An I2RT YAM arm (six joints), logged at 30 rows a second.
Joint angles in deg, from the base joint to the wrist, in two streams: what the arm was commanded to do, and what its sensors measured. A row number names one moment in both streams.
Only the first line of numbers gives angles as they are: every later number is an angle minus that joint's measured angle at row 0.
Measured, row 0:
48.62, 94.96, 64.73, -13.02, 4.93, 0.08
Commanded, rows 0 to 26:
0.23, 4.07, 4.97, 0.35, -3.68, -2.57
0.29, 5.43, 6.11, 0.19, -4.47, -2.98
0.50, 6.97, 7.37, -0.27, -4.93, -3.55
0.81, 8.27, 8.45, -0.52, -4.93, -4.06
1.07, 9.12, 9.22, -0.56, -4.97, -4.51
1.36, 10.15, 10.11, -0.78, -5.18, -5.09
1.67, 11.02, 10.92, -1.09, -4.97, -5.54
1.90, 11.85, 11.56, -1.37, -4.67, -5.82
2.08, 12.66, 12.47, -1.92, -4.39, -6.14
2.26, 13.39, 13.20, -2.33, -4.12, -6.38
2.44, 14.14, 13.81, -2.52, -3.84, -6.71
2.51, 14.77, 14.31, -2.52, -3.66, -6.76
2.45, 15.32, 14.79, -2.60, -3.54, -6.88
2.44, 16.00, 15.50, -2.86, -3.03, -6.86
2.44, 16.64, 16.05, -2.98, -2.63, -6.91
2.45, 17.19, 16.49, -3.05, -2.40, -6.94
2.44, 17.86, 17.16, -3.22, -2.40, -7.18
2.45, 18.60, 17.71, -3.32, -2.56, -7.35
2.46, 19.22, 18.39, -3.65, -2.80, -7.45
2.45, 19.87, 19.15, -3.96, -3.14, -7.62
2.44, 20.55, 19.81, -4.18, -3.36, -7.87
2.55, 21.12, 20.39, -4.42, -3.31, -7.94
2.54, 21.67, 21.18, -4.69, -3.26, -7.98
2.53, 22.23, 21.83, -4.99, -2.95, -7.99
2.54, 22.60, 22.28, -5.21, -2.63, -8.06
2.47, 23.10, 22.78, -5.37, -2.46, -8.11
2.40, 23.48, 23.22, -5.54, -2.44, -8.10
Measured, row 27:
2.25, 22.12, 20.87, -5.42, -2.76, -6.69
